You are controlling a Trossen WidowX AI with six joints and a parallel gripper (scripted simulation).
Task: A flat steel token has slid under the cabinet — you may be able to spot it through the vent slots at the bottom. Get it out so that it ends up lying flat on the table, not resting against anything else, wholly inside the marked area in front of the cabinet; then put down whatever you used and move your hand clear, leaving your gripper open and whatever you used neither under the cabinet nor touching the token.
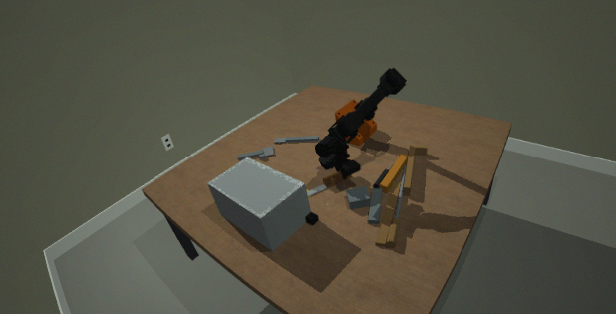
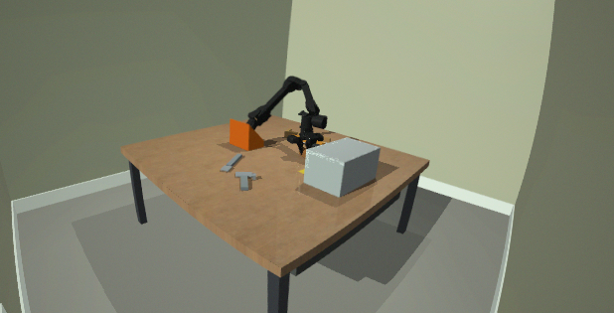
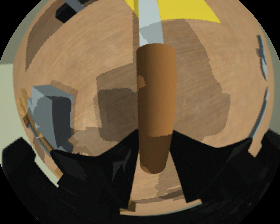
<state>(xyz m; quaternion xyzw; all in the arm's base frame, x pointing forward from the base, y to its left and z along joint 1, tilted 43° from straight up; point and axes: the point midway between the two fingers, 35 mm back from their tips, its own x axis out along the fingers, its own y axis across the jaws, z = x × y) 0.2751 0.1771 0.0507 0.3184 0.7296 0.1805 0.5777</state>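
The orange bar is 130 mm behind my gripper tip, 150 mm to the left of it and 10 mm above it. Also, from my gripper tip: grey block 60 mm ahead, 140 mm to the left, 10 mm above; wooden stick 40 mm ahead, 260 mm to the left; grey t-piece 90 mm ahead, 440 mm to the right.
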